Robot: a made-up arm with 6 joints.
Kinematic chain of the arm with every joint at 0, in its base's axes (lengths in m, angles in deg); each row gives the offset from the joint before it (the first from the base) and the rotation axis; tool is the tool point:
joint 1: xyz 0 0 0.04 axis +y
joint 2: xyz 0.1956 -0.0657 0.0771 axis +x
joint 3: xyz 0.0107 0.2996 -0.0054 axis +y
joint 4: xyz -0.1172 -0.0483 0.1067 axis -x
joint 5: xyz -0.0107 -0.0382 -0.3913 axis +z
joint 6: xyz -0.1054 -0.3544 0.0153 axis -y
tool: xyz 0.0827 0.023 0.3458
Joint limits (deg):
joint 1: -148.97..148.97
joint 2: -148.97..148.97
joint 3: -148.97..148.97
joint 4: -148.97..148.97
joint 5: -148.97..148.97
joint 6: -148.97..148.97
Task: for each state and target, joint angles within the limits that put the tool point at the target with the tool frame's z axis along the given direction. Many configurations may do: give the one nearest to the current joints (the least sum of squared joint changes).
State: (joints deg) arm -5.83 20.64 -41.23 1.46 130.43 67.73
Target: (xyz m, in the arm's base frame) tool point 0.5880 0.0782 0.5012 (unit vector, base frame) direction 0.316 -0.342 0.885
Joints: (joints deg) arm -31.38 -28.92 -46.26 16.89 147.85 116.26
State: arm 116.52 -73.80 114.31 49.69 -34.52 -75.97
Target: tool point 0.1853 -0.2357 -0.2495 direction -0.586 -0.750 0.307
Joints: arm 105.79 -41.56 134.46 19.42 -21.93 -59.11
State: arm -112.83 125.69 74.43 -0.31 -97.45 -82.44
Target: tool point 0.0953 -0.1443 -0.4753 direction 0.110 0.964 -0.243
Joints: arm -132.59 144.15 43.52 -23.90 -74.80 -106.38
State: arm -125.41 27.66 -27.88 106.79 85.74 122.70
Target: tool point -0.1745 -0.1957 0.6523 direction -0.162 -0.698 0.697
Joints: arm -113.45 32.68 9.15 62.61 135.68 114.21
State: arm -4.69 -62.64 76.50 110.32 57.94 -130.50
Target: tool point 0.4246 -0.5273 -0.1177 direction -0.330 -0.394 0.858
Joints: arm 30.47 -64.09 116.12 123.73 65.00 -103.77
